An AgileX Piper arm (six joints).
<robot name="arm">
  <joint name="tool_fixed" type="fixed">
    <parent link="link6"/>
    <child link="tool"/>
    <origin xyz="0 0 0" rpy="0 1.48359 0"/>
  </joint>
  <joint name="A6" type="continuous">
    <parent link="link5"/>
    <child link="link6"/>
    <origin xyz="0.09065 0 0.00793" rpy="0 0 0"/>
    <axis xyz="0.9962 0 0.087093"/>
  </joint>
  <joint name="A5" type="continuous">
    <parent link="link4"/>
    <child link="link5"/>
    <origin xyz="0 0 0" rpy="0 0 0"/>
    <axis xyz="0 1 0"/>
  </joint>
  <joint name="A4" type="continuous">
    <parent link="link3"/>
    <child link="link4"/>
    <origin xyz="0.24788 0 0.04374" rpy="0 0 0"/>
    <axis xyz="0.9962 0 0.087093"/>
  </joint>
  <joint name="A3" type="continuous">
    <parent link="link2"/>
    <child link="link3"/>
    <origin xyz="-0.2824 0 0.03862" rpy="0 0 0"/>
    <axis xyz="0 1 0"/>
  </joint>
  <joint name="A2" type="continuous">
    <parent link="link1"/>
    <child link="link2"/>
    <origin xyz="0 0 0" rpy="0 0 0"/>
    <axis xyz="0 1 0"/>
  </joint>
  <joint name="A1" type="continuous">
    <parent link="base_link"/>
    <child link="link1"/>
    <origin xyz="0 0 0.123" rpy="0 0 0"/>
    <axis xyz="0 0 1"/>
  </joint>
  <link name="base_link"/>
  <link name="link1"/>
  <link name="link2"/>
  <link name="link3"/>
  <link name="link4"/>
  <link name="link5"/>
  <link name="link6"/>
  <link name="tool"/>
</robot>
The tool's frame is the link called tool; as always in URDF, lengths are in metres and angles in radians. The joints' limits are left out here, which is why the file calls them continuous.
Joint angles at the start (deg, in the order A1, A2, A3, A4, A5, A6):
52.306, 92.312, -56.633, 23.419, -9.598, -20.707
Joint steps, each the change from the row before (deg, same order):
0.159, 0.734, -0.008, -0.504, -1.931, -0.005
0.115, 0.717, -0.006, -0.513, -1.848, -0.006
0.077, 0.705, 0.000, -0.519, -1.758, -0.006
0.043, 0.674, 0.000, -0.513, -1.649, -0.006
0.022, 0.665, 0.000, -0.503, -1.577, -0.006
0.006, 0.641, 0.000, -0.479, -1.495, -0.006
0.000, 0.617, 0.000, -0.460, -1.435, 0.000
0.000, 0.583, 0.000, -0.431, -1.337, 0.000
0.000, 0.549, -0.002, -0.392, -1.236, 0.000
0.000, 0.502, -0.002, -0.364, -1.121, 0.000
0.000, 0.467, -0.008, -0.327, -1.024, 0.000
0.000, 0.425, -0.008, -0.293, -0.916, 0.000
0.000, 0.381, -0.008, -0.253, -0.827, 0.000
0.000, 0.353, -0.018, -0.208, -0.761, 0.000
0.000, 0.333, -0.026, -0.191, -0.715, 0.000
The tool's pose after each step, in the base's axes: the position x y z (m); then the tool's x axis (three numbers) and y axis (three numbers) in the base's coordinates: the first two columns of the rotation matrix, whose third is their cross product. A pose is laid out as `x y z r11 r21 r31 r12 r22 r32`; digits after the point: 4 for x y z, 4 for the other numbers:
0.2273 0.2842 0.2589 -0.2392 -0.2603 -0.9354 -0.7391 0.6735 0.0016
0.2291 0.2862 0.2570 -0.2197 -0.2546 -0.9418 -0.7365 0.6764 -0.0111
0.2308 0.2879 0.2550 -0.2008 -0.2498 -0.9472 -0.7337 0.6790 -0.0235
0.2325 0.2894 0.2531 -0.1829 -0.2456 -0.9520 -0.7310 0.6815 -0.0354
0.2342 0.2909 0.2511 -0.1657 -0.2419 -0.9561 -0.7282 0.6838 -0.0468
0.2359 0.2922 0.2491 -0.1494 -0.2384 -0.9596 -0.7254 0.6859 -0.0575
0.2374 0.2934 0.2473 -0.1337 -0.2351 -0.9627 -0.7227 0.6879 -0.0676
0.2388 0.2945 0.2455 -0.1191 -0.2320 -0.9654 -0.7202 0.6895 -0.0769
0.2401 0.2956 0.2437 -0.1056 -0.2292 -0.9676 -0.7178 0.6910 -0.0853
0.2412 0.2965 0.2421 -0.0934 -0.2268 -0.9695 -0.7158 0.6921 -0.0930
0.2422 0.2974 0.2406 -0.0822 -0.2245 -0.9710 -0.7139 0.6931 -0.0998
0.2431 0.2982 0.2393 -0.0722 -0.2225 -0.9723 -0.7123 0.6939 -0.1059
0.2438 0.2989 0.2380 -0.0633 -0.2205 -0.9733 -0.7107 0.6946 -0.1111
0.2446 0.2996 0.2369 -0.0554 -0.2183 -0.9743 -0.7091 0.6955 -0.1156
0.2452 0.3002 0.2359 -0.0478 -0.2161 -0.9752 -0.7076 0.6964 -0.1196

